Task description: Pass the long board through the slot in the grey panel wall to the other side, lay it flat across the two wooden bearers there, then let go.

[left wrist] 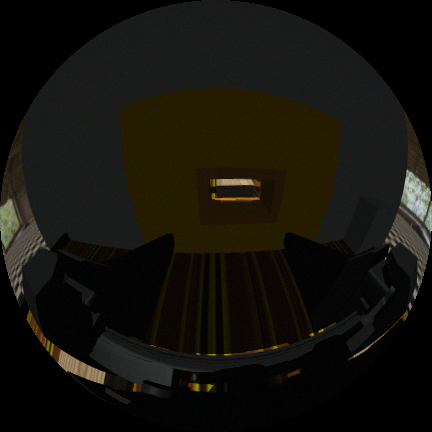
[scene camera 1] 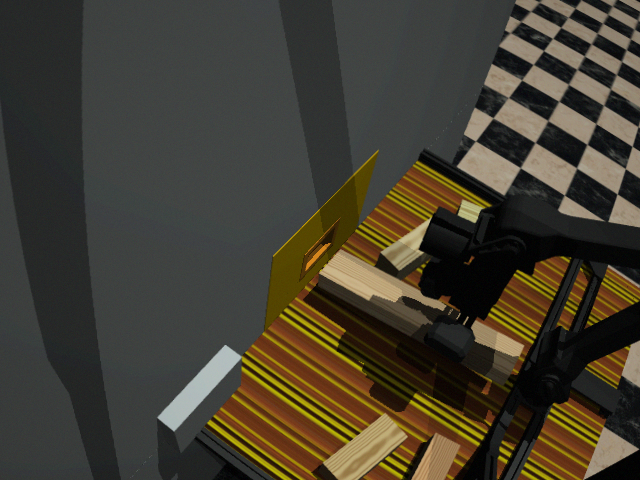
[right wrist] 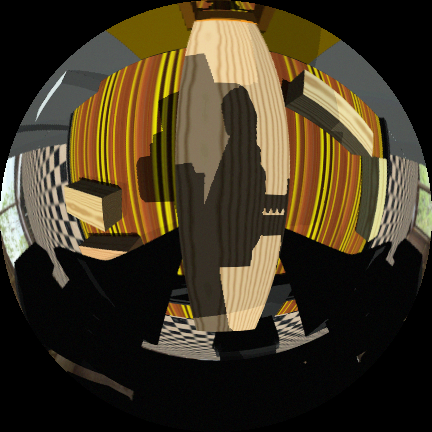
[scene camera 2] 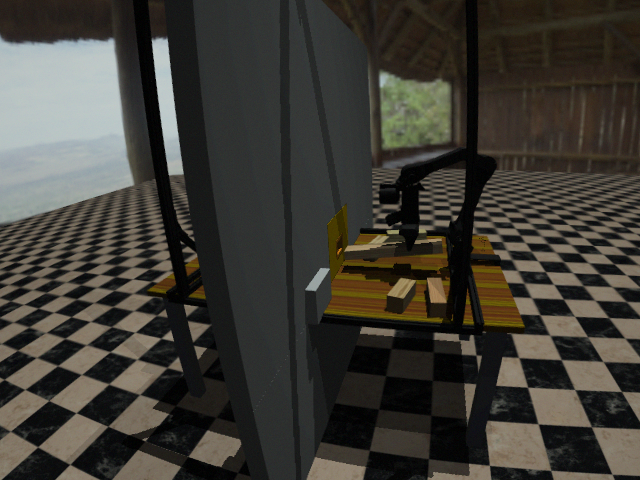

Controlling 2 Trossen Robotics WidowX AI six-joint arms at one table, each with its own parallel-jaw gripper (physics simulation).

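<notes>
The long board is raised over the table, its far end close in front of the slot. My right gripper is shut on it nearer its other end. The slot's brown frame is set in a yellow patch on the grey panel wall. Through the slot, the board's end shows in the left wrist view. My left gripper is open and empty, facing the slot. Pale wood, perhaps a bearer, shows partly at lower left.
Loose wooden blocks lie on one side of the board, and two more on the other. A pale grey block juts from the wall near the table edge.
</notes>
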